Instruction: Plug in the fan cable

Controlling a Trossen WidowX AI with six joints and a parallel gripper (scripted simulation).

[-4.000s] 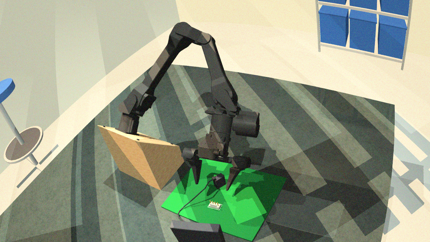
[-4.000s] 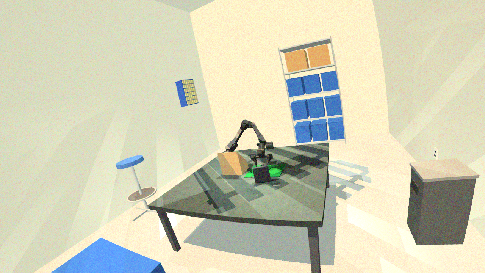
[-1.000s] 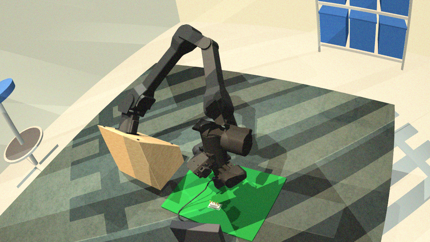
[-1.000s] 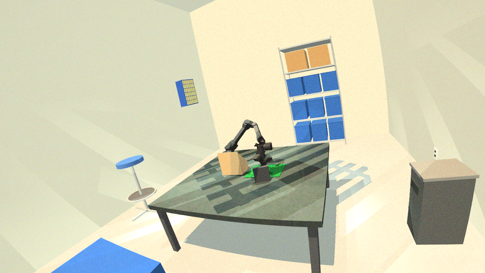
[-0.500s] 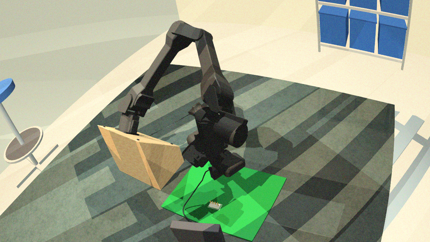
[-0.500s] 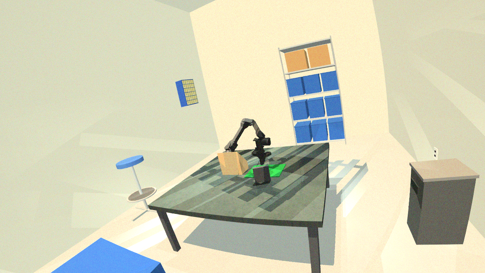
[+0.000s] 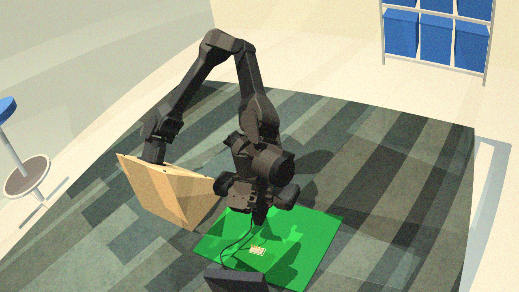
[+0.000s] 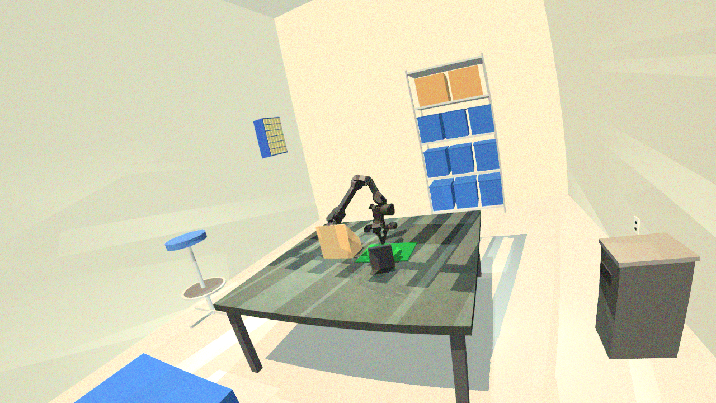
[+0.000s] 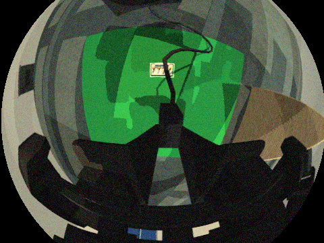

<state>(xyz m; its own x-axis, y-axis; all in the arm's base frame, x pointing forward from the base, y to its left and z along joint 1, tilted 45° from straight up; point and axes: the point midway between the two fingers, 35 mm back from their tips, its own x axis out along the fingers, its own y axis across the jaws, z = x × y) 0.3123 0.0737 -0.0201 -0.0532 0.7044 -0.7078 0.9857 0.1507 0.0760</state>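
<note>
The fan plug lies 1 cm to the right of my gripper tip and 1 cm above it. Also, from my gripper tip: dark fan (19 cm to the right, 7 cm ahead, 1 cm below); then green board (8 cm below, 2 cm to the right, 2 cm ahead); then white four-pin header (7 cm below, 6 cm to the right, 2 cm ahead).
</note>
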